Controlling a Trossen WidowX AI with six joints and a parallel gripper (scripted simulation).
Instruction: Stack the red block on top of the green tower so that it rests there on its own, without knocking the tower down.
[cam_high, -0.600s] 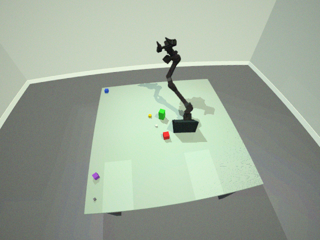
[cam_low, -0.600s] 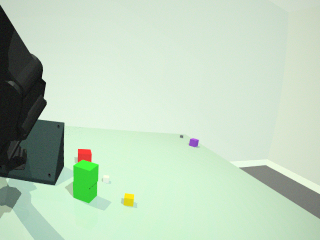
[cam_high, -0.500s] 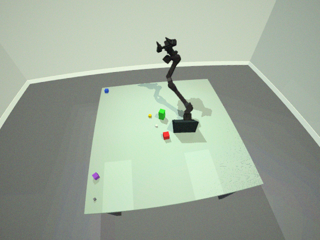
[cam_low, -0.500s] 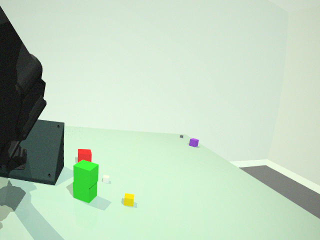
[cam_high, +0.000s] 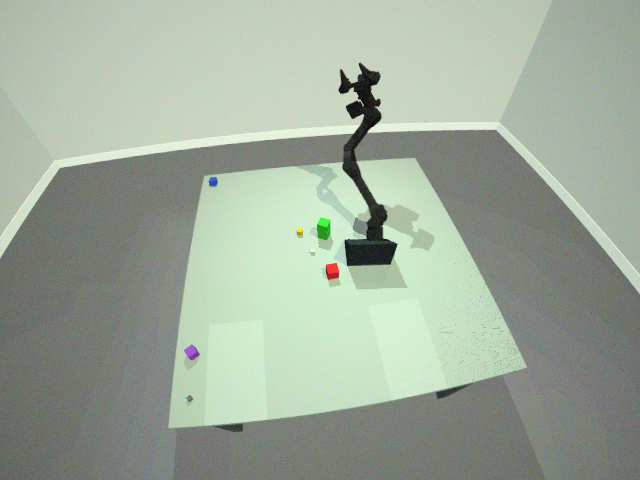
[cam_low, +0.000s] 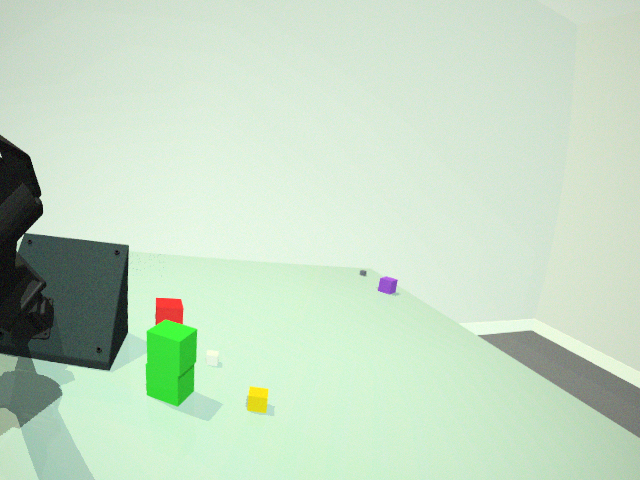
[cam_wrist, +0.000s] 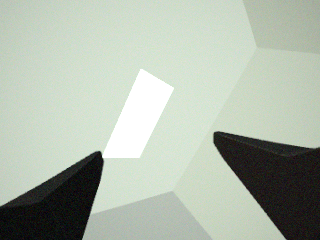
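My gripper tip is now 14 cm short of the red block, 57 cm to the right of it and 61 cm above it. From my gripper tip the other things lie so: yellow cube 26 cm ahead, 33 cm to the left, 62 cm below; then blue cube 71 cm ahead, 10 cm to the right, 62 cm below; then white cube 21 cm ahead, 45 cm to the left, 63 cm below.
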